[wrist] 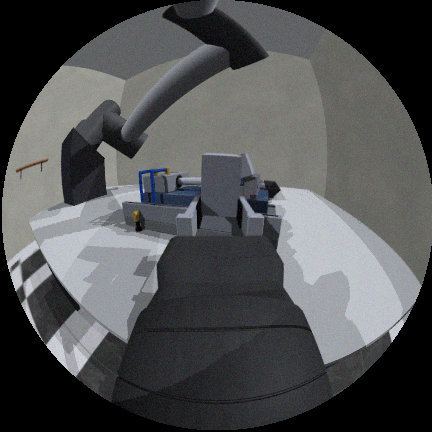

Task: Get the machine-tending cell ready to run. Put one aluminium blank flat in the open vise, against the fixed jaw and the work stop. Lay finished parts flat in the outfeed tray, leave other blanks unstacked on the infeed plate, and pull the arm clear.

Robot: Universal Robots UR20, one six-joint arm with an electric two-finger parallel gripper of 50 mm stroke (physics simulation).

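Observation:
My gripper (218,205) is visible, and so is a blue vise bed (160,197).

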